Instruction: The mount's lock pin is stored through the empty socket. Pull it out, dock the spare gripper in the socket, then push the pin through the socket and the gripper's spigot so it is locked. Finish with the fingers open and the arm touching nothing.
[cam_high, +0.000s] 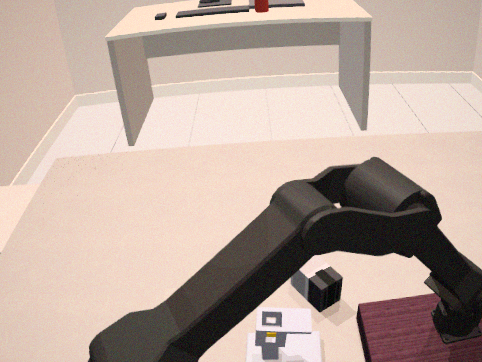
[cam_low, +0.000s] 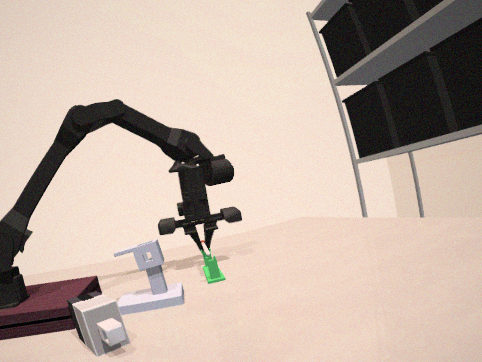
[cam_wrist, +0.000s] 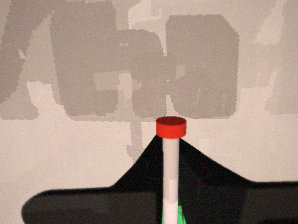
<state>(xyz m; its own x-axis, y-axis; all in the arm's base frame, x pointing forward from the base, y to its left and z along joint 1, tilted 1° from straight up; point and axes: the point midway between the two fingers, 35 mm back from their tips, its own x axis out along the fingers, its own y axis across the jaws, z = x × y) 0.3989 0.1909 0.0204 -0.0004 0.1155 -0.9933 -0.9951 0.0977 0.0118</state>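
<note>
My gripper tip is now 10 mm past the green bracket and 100 mm to the left of it. Round my gripper tip: spare gripper: 200 mm behind, 350 mm to the right, 10 mm above; grey mount: 130 mm behind, 210 mm to the right, 30 mm above.
</note>
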